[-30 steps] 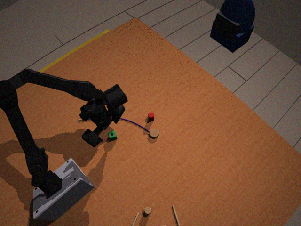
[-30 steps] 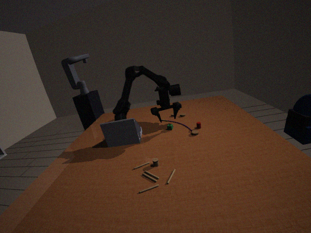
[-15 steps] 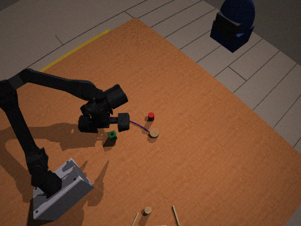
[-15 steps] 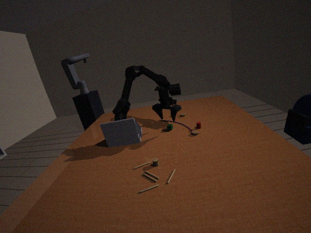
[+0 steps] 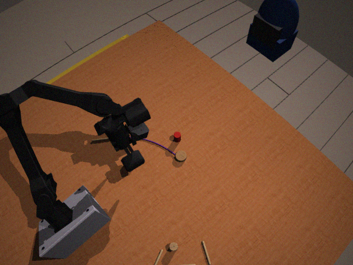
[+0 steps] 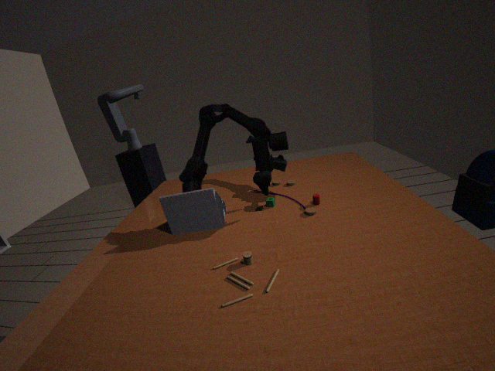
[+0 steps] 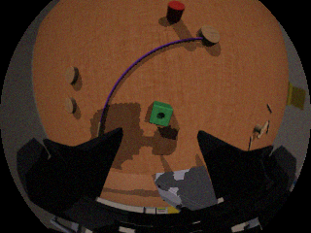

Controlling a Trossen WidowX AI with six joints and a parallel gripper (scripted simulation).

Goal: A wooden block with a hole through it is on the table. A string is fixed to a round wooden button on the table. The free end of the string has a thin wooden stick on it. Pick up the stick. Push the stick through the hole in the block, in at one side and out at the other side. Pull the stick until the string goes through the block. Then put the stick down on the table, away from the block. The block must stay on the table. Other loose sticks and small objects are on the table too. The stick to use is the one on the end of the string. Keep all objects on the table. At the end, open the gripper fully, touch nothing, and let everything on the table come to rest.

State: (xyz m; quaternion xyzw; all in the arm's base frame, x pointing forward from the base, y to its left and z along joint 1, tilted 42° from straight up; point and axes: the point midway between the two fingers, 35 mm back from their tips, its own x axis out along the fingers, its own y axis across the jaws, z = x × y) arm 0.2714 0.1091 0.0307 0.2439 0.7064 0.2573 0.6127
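The green block lies 50 mm below my gripper tip. Round my gripper tip: red cylinder 190 mm ahead, 30 mm to the right, 50 mm below; round wooden button 160 mm ahead, 90 mm to the right, 60 mm below; thin wooden stick 40 mm behind, 140 mm to the left, 70 mm below.
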